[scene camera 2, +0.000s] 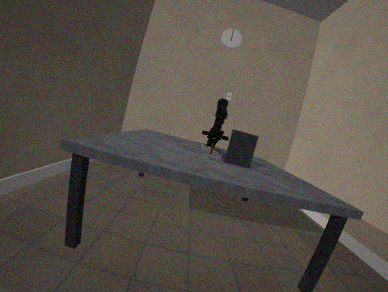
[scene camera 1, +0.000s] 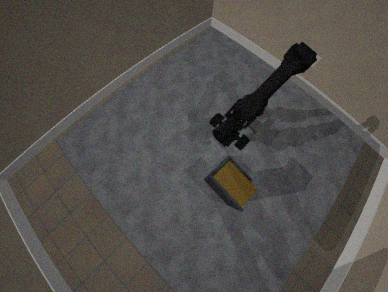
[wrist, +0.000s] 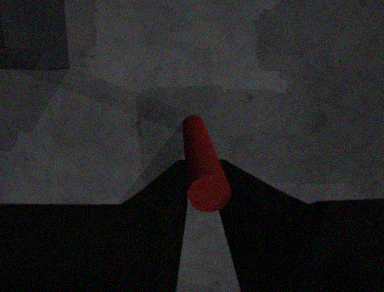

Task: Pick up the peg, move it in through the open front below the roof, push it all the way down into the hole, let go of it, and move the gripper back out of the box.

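Where they show: gripper, between the fingertips: [scene camera 2: 212, 147] [wrist: 200, 169]; arm's base, origin of its link: [scene camera 2: 209, 146].
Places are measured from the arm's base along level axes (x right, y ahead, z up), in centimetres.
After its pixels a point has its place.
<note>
The red peg [scene camera 2: 211, 149] @[x -2.5, y 21.8, z 0.0 cm] [wrist: 201, 145] @[x -2.7, y 21.9, z 2.1 cm] is a round, roughly upright rod. In the wrist view it stands between the two black fingers, which close on its sides. My gripper [scene camera 2: 213, 143] @[x -2.4, y 20.5, z 1.4 cm] [wrist: 200, 169] @[x -2.4, y 20.5, z 1.4 cm] is shut on the peg near its upper part. Whether the peg's lower end touches the table cannot be told. In scene camera 1 the gripper [scene camera 1: 227, 136] @[x -2.4, y 20.5, z 1.4 cm] is seen from above and hides the peg. The dark grey box [scene camera 1: 223, 193] @[x -19.9, y 40.0, z 14.1 cm] [scene camera 2: 241, 148] @[x -19.8, y 39.9, z 7.2 cm] [wrist: 32, 35] @[x -10.6, y 25.3, z 0.0 cm] with a yellow roof [scene camera 1: 235, 183] @[x -19.4, y 35.0, z 16.9 cm] stands beside the gripper, apart from it. Its hole is hidden.
The grey table [scene camera 1: 150, 125] @[x 27.5, y 45.9, z -3.3 cm] [scene camera 2: 150, 157] @[x 19.7, y 79.3, z -3.3 cm] carries the box and the arm. The arm [scene camera 1: 272, 82] @[x -2.4, y 11.9, z 34.5 cm] [scene camera 2: 220, 112] @[x -2.0, y 22.6, z 26.5 cm] reaches from the upper right in scene camera 1. The box wall shows at the upper left corner of the wrist view. Shadows cross the table.
</note>
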